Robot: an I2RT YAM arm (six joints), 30 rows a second.
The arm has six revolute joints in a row. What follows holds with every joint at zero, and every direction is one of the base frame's. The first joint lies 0.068 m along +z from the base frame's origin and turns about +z. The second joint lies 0.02 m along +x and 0.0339 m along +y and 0.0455 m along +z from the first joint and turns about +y. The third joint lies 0.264 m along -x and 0.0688 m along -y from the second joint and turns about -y. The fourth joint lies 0.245 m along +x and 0.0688 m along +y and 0.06 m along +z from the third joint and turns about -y. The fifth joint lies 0.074 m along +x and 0.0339 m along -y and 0.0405 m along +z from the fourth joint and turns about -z. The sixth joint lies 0.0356 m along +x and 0.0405 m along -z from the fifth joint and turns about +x. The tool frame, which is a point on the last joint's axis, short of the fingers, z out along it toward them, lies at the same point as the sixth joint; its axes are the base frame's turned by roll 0, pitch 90 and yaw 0 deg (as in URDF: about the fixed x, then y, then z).
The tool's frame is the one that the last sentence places.
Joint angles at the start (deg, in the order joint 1, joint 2, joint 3, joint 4, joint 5, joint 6):
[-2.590, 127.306, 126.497, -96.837, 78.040, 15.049]
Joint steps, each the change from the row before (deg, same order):
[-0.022, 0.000, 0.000, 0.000, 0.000, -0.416]
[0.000, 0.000, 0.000, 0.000, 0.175, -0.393]
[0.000, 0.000, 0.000, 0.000, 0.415, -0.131]
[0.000, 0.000, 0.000, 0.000, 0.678, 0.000]
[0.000, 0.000, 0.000, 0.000, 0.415, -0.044]
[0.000, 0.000, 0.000, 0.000, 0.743, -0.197]
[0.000, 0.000, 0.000, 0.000, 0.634, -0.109]
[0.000, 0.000, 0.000, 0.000, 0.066, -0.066]
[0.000, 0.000, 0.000, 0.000, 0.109, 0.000]
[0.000, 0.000, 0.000, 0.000, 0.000, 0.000]
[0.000, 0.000, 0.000, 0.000, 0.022, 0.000]
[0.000, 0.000, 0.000, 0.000, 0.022, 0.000]
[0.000, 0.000, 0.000, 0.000, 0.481, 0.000]
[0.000, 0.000, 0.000, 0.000, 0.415, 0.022]
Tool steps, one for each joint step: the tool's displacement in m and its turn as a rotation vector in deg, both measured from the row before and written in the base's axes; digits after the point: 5 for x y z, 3 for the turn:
[-0.00002, -0.00016, 0.00000, 0.030, 0.406, 0.063]
[0.00001, -0.00002, 0.00011, -0.145, 0.392, 0.103]
[0.00003, -0.00005, 0.00025, -0.402, 0.147, 0.081]
[0.00005, -0.00008, 0.00041, -0.671, 0.031, 0.090]
[0.00003, -0.00005, 0.00025, -0.408, 0.062, 0.063]
[0.00006, -0.00008, 0.00045, -0.722, 0.227, 0.132]
[0.00005, -0.00007, 0.00039, -0.620, 0.136, 0.102]
[0.00001, -0.00001, 0.00004, -0.061, 0.068, 0.019]
[0.00001, -0.00001, 0.00007, -0.108, 0.005, 0.015]
[0.00000, 0.00000, 0.00000, 0.000, 0.000, 0.000]
[0.00000, 0.00000, 0.00001, -0.022, 0.001, 0.003]
[0.00000, 0.00000, 0.00001, -0.022, 0.001, 0.003]
[0.00004, -0.00005, 0.00029, -0.476, 0.022, 0.064]
[0.00003, -0.00004, 0.00025, -0.412, -0.003, 0.052]

